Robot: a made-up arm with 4 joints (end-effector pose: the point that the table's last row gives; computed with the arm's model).
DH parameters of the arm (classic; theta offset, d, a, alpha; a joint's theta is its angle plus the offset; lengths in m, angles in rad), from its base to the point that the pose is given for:
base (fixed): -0.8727 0 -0.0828 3.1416
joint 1: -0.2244 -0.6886 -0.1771 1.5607
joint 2: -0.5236 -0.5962 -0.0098 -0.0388
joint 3: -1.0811 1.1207 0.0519 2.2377
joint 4: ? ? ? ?
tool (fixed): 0 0.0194 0 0
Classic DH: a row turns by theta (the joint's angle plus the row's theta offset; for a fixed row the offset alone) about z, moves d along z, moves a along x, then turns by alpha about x.
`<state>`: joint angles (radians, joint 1 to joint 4).
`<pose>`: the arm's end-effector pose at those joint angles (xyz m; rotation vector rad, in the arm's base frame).
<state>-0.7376 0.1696 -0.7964 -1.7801</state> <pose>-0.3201 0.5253 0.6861 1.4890 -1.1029 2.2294</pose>
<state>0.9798 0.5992 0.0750 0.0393</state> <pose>0.4776 0.2148 0.7238 0.6295 -0.1999 0.5705</pose>
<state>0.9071 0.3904 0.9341 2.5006</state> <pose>0.4423 0.2376 0.6720 -0.1002 1.6334 1.5679</pose>
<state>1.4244 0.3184 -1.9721 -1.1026</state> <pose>0.5008 0.0498 0.6074 -1.0222 -0.0078 0.8488</pose>
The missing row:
joint 4: 1.5151 0.0372 0.022 1.5708
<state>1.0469 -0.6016 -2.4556 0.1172</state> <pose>0.4707 0.1011 0.5839 -2.8609 1.2565 -0.0279</pose>
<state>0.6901 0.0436 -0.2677 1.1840</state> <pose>0.4055 0.3985 0.6675 -0.7255 1.1482 0.6498</pose>
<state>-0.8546 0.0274 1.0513 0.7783</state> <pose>-0.3018 0.5486 0.7074 0.2908 1.0319 2.5282</pose>
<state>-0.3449 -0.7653 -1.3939 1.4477</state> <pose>-0.0325 0.5991 0.6070 -2.3220 -0.0530 -0.6724</pose>
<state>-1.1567 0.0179 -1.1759 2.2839</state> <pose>-0.4697 0.4054 0.6216 -2.3587 -0.0277 -0.0990</pose>
